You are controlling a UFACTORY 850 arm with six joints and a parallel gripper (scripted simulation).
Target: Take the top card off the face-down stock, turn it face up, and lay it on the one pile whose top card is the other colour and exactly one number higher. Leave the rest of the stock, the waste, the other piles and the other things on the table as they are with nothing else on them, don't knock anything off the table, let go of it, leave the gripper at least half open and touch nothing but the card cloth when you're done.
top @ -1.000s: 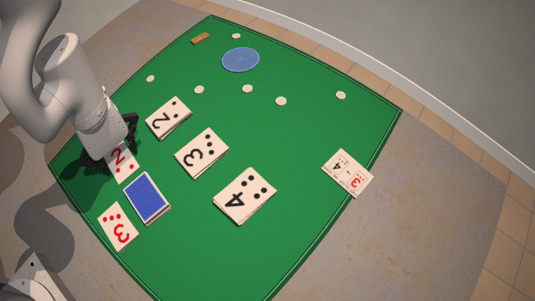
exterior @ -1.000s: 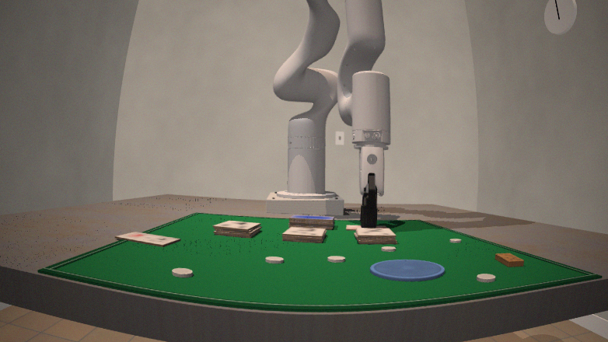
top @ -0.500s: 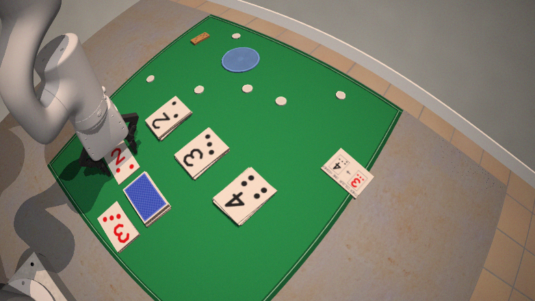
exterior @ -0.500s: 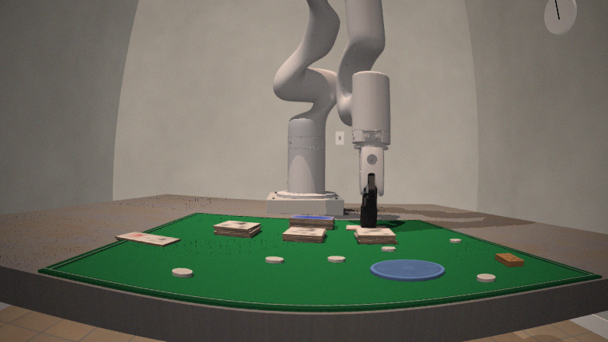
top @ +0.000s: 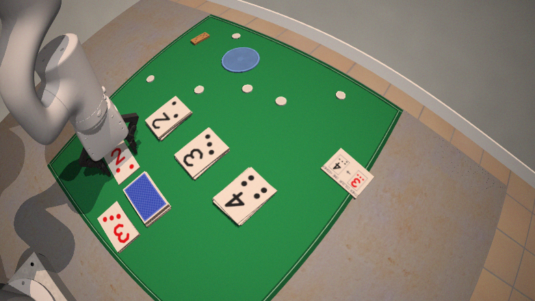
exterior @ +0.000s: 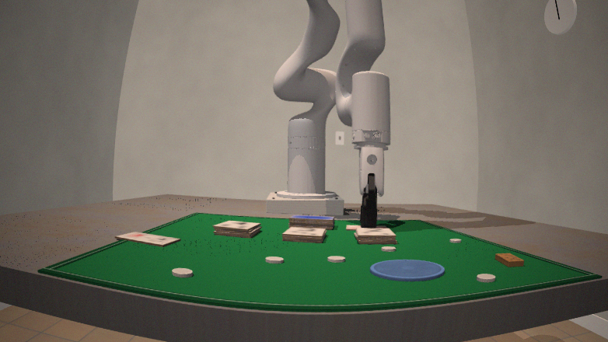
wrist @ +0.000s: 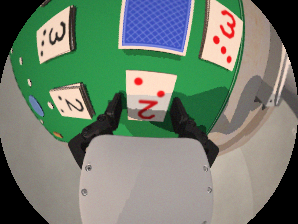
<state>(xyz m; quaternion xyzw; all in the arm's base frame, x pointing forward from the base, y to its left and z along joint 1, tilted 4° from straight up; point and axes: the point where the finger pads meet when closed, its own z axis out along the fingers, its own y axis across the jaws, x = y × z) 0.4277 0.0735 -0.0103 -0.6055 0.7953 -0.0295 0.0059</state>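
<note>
The card lies 20 mm below my hand. The rest, counted from my hand: green card cloth: 150 mm ahead, 130 mm to the right, 30 mm below.
</note>
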